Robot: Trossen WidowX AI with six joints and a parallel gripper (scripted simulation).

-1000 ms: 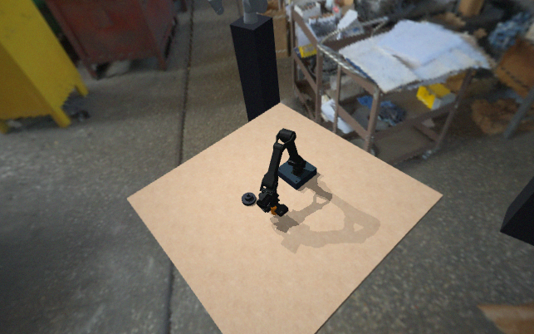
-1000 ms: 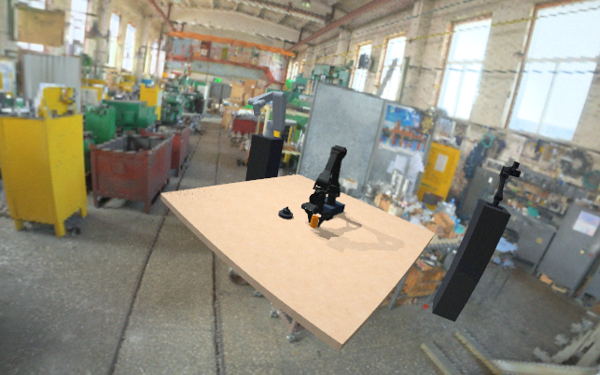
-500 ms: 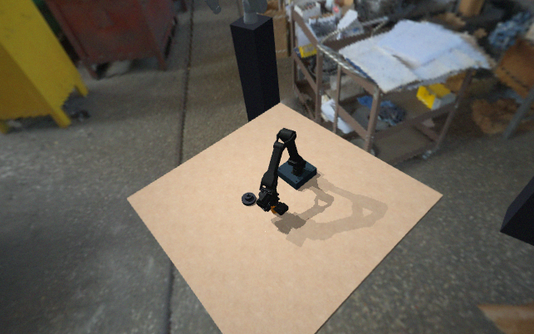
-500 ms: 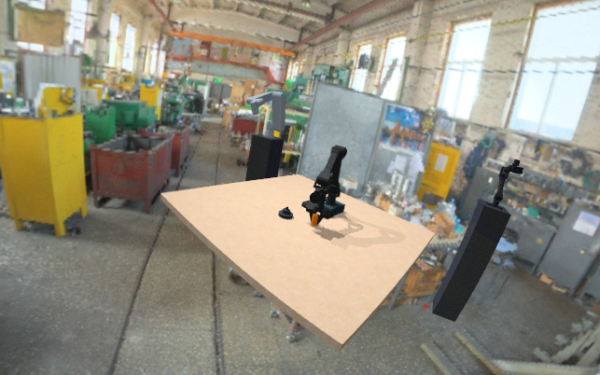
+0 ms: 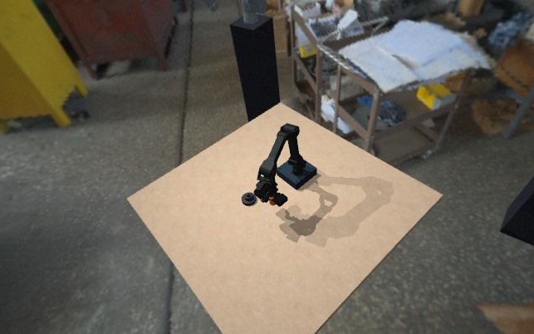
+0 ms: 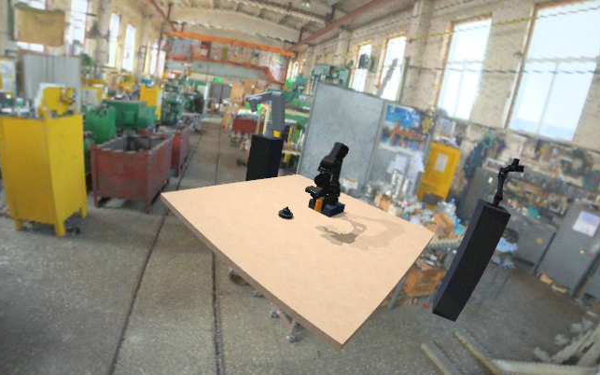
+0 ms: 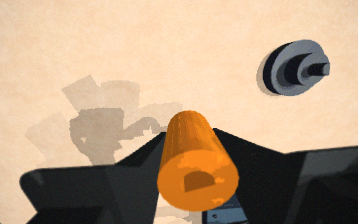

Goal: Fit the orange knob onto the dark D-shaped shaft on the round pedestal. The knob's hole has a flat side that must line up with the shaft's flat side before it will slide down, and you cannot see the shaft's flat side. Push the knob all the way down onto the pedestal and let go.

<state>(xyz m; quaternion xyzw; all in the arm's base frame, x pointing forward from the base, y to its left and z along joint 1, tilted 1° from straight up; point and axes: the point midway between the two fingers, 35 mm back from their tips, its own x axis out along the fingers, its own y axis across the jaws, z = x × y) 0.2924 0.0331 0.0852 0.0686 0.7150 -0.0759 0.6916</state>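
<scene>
My gripper tip is 1 cm short of the pedestal, 18 cm to the left of it and 8 cm above it. From my gripper tip the other things lie so: orange knob 2 cm above.
</scene>
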